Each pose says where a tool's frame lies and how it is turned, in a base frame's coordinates. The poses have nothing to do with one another.
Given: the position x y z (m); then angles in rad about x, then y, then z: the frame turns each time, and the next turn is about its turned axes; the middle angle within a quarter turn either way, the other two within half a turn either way.
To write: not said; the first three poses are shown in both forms.
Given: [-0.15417, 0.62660, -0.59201, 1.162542, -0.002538, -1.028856]
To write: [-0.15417, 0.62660, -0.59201, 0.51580, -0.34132, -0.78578, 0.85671, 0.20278, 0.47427]
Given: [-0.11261, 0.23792, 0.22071, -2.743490, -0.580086, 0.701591]
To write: [-0.11261, 0.23792, 0.22071, 0.63887, -0.43266, -0.63612, -0.53985, -0.84123, 0.02999]
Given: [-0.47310, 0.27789, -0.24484, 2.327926, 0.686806, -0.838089]
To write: [-0.47310, 0.27789, -0.24484, 0.51723, 0.81883, -0.24898, 0.57483, -0.11684, 0.80989]
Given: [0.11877, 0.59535, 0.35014, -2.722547, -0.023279, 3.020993]
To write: [0.11877, 0.59535, 0.35014, -0.99247, -0.11930, -0.02784, -0.12027, 0.90570, 0.40649]
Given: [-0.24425, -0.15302, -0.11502, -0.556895, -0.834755, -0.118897]
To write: [-0.24425, -0.15302, -0.11502, 0.66662, 0.28827, 0.68740, 0.07963, 0.88937, -0.45019]
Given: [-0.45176, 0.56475, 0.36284, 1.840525, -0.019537, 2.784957]
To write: [-0.45176, 0.56475, 0.36284, -0.93690, -0.07539, 0.34138, -0.34906, 0.25628, -0.90138]
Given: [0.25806, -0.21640, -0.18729, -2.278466, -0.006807, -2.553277]
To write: [0.25806, -0.21640, -0.18729, -0.83186, 0.35646, 0.42538, 0.55495, 0.54364, 0.62967]
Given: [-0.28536, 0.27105, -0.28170, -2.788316, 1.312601, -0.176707]
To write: [-0.28536, 0.27105, -0.28170, 0.25136, -0.16436, 0.95384, 0.04489, -0.98244, -0.18112]
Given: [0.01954, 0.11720, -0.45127, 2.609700, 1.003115, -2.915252]
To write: [0.01954, 0.11720, -0.45127, -0.52396, -0.22330, -0.82195, 0.12066, 0.93583, -0.33116]
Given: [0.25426, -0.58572, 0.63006, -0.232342, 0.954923, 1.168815]
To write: [0.25426, -0.58572, 0.63006, 0.22601, 0.82202, -0.52268, -0.53162, 0.55370, 0.64093]
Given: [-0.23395, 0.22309, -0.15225, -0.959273, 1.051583, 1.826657]
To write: [-0.23395, 0.22309, -0.15225, -0.12558, 0.73533, -0.66597, -0.48004, 0.54243, 0.68944]
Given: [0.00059, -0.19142, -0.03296, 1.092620, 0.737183, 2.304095]
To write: [0.00059, -0.19142, -0.03296, -0.49554, -0.05757, 0.86667, -0.55007, -0.75141, -0.36443]
